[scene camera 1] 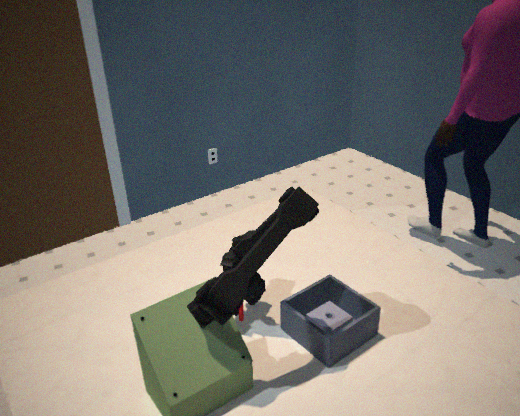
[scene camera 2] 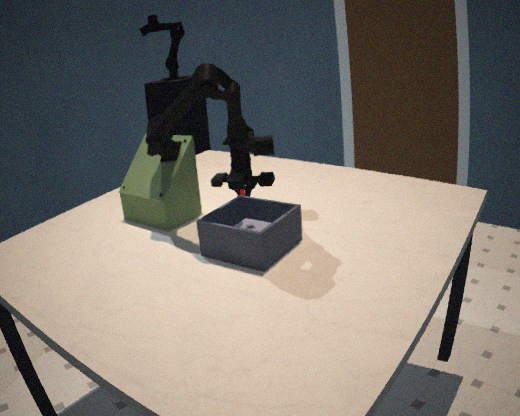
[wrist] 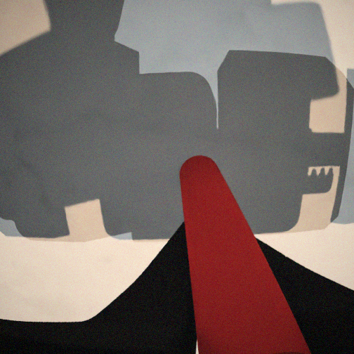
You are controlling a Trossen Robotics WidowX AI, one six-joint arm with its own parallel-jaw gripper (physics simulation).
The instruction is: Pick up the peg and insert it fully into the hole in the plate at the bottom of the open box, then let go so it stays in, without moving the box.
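Frame: origin at the arm's base, x up, y left, z back, level; centimetres.
Seen in the pictures: gripper, fingertip midpoint: (scene camera 1: pixel 236 314); arm's base, link origin: (scene camera 1: pixel 204 309) (scene camera 2: pixel 171 152).
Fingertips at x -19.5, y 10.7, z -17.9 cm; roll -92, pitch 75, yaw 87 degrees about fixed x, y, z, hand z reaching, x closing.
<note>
Pixels of each thing's top centre, then the offset from my fingertips to it.
- red peg, top centre: (scene camera 1: pixel 240 298) (scene camera 2: pixel 242 186) dx +6.8, dy -1.7, dz -0.4 cm
- open dark grey box, top centre: (scene camera 2: pixel 249 212) (scene camera 1: pixel 330 304) dx +8.5, dy -22.5, dz -14.3 cm
- pale plate, top centre: (scene camera 2: pixel 250 226) (scene camera 1: pixel 329 314) dx +4.8, dy -22.5, dz -14.3 cm
The red peg (scene camera 1: pixel 241 312) (scene camera 2: pixel 243 192) (wrist: pixel 220 280) stands about upright on or just above the table, between the green block and the box. My gripper (scene camera 2: pixel 243 190) (wrist: pixel 203 231) is shut on the peg, with a black finger against each side in the wrist view. In scene camera 1 the arm hides the fingers. The open dark grey box (scene camera 1: pixel 302 327) (scene camera 2: pixel 230 247) stands beside the gripper, apart from the peg. The pale plate (scene camera 1: pixel 339 311) (scene camera 2: pixel 261 225) lies at its bottom, with a small dark hole near its middle.
A green sloped block (scene camera 1: pixel 185 355) (scene camera 2: pixel 186 205) stands under the arm's base end, across from the box. A black pedestal (scene camera 2: pixel 156 102) with a second dark arm (scene camera 2: pixel 174 47) stands behind the table. A person in a pink top (scene camera 1: pixel 492 75) stands beyond the table at the right.
</note>
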